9 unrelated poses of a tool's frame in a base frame.
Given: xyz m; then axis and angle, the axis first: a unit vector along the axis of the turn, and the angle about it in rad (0 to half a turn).
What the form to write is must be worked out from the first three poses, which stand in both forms.
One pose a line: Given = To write
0.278, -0.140, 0.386, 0.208, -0.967, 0.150, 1.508 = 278, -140, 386, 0.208, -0.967, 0.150, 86.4
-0.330, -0.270, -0.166, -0.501, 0.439, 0.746, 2.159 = -330, -270, -166, -0.501, 0.439, 0.746, 123.7
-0.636, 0.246, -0.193, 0.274, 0.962, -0.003, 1.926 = -636, 246, -193, 0.274, 0.962, -0.003, 110.4
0.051, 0.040, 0.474, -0.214, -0.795, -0.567, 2.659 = 51, 40, 474, -0.214, -0.795, -0.567, 152.3
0.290, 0.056, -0.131, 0.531, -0.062, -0.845, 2.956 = 290, 56, -131, 0.531, -0.062, -0.845, 169.4
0.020, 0.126, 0.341, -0.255, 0.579, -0.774, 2.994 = 20, 126, 341, -0.255, 0.579, -0.774, 171.5
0.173, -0.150, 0.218, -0.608, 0.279, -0.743, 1.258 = 173, -150, 218, -0.608, 0.279, -0.743, 72.1
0.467, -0.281, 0.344, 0.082, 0.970, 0.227, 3.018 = 467, -281, 344, 0.082, 0.970, 0.227, 172.9
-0.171, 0.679, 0.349, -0.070, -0.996, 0.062, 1.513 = -171, 679, 349, -0.070, -0.996, 0.062, 86.7
